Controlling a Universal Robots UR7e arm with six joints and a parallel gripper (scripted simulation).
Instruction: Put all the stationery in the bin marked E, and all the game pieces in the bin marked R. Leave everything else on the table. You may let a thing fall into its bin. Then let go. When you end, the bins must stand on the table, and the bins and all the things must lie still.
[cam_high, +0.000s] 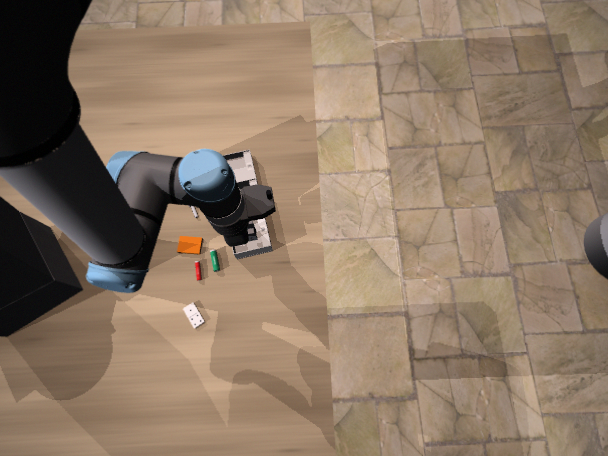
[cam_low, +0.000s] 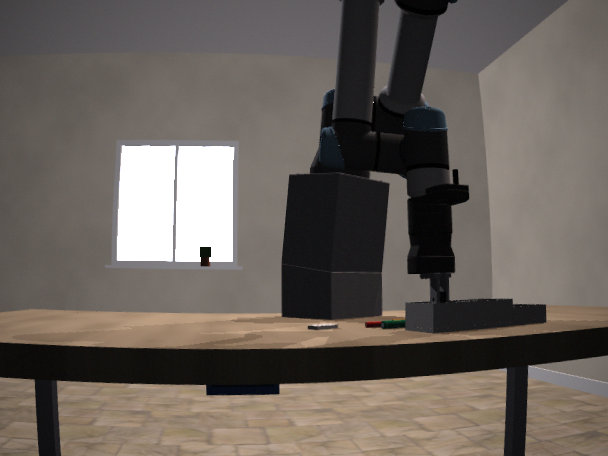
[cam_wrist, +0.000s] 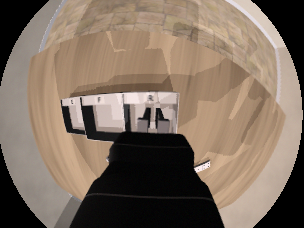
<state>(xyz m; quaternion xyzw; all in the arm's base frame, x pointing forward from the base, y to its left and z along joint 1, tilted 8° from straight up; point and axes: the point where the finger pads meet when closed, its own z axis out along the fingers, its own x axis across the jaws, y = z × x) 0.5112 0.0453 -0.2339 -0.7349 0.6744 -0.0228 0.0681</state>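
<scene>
My hand is 20 mm past the tray, 90 mm to the right of it and 20 mm above it. Round my hand: green marker 90 mm behind, 40 mm to the right, 40 mm below; nut 90 mm behind, 70 mm to the left, 40 mm below; red marker 130 mm behind, 60 mm to the right, 40 mm below.
</scene>
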